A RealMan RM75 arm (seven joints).
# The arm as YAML. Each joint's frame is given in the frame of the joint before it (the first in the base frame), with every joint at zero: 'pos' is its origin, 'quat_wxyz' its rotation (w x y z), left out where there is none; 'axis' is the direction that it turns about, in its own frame. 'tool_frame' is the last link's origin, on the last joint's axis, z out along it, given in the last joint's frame.
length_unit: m
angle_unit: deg
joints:
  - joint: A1
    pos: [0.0, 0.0, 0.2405]
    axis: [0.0, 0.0, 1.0]
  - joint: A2
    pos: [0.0, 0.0, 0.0]
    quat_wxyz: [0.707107, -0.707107, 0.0, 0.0]
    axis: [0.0, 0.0, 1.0]
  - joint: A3
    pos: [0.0, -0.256, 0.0]
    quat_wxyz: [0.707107, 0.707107, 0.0, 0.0]
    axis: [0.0, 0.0, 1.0]
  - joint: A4
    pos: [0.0, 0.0, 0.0]
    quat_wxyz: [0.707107, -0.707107, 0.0, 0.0]
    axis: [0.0, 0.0, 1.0]
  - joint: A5
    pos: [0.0, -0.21, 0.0]
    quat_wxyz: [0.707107, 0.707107, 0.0, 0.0]
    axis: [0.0, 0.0, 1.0]
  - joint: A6
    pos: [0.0, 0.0, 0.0]
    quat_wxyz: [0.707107, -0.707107, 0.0, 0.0]
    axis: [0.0, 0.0, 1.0]
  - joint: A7
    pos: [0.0, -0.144, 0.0]
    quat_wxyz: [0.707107, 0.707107, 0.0, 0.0]
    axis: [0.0, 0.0, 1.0]
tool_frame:
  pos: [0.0, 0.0, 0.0]
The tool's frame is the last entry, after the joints.
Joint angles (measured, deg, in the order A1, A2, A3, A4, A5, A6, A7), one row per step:
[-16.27 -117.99 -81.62 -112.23 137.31 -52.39 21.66]
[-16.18 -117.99 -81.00 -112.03 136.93 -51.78 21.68]
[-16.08 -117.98 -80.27 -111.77 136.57 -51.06 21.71]
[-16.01 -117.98 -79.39 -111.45 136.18 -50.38 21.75]
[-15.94 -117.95 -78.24 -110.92 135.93 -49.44 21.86]
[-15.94 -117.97 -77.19 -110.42 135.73 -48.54 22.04]
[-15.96 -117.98 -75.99 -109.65 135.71 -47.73 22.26]
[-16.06 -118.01 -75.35 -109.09 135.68 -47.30 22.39]
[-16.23 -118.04 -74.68 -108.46 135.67 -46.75 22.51]
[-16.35 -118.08 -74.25 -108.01 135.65 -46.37 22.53]
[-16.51 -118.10 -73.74 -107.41 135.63 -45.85 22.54]
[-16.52 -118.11 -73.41 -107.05 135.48 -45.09 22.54]
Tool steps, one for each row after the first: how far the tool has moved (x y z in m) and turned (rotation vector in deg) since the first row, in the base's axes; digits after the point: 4 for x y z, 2 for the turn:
[0.0012 -0.0011 -0.0026 -0.39 -0.43 -0.25]
[0.0024 -0.0023 -0.0056 -0.80 -0.86 -0.52]
[0.0037 -0.0040 -0.0096 -1.41 -1.24 -0.82]
[0.0046 -0.0055 -0.0147 -2.02 -1.46 -1.17]
[0.0058 -0.0069 -0.0194 -2.53 -1.66 -1.59]
[0.0057 -0.0083 -0.0256 -3.21 -1.49 -1.87]
[0.0056 -0.0088 -0.0294 -3.64 -1.38 -1.99]
[0.0057 -0.0090 -0.0332 -4.02 -1.29 -2.16]
[0.0057 -0.0091 -0.0359 -4.28 -1.30 -2.20]
[0.0056 -0.0091 -0.0390 -4.56 -1.30 -2.22]
[0.0059 -0.0088 -0.0404 -4.50 -1.68 -2.26]

